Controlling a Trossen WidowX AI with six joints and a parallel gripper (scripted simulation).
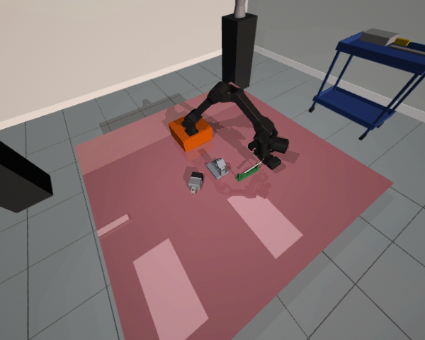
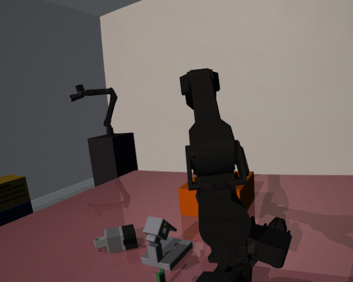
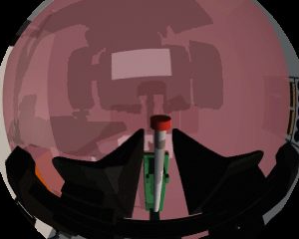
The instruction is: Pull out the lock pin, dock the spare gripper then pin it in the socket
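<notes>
The green tray is 100 mm to the right of my gripper tip and 10 mm behind it. Also, from my gripper tip: grey mount 220 mm to the right, 110 mm behind, 30 mm above; spare gripper 370 mm to the right, 120 mm behind.
</notes>
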